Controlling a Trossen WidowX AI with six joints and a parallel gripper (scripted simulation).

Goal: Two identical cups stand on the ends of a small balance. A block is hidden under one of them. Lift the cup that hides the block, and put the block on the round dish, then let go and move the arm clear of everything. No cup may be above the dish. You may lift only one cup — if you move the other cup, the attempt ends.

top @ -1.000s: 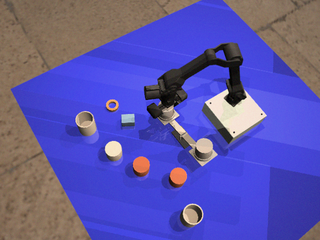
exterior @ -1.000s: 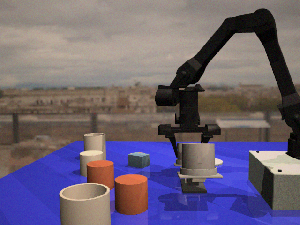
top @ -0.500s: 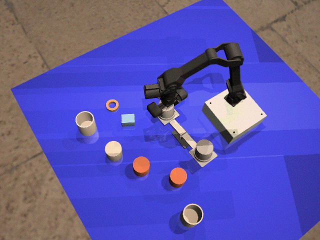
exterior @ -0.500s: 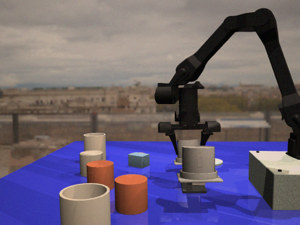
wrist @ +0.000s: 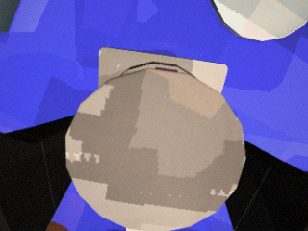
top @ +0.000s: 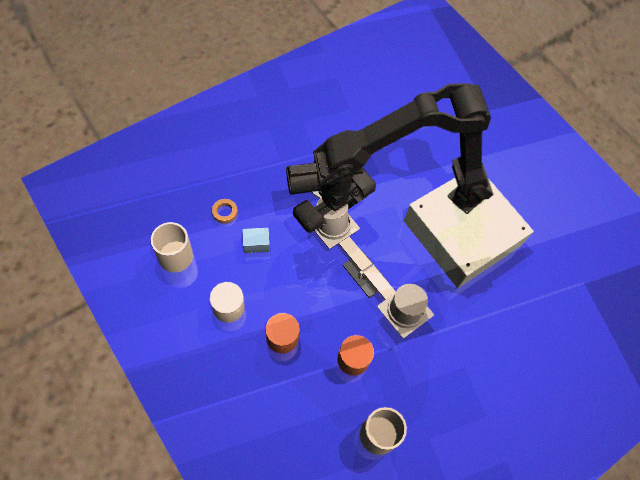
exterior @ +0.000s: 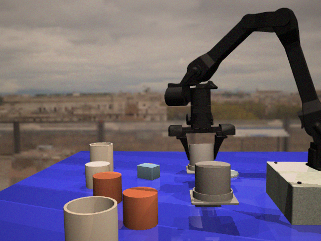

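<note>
Right now the round pale dish is 100 mm to the right of my gripper tip, 90 mm behind it and 70 mm below it. Also, from my gripper tip: pale green block: 10 mm below.
</note>
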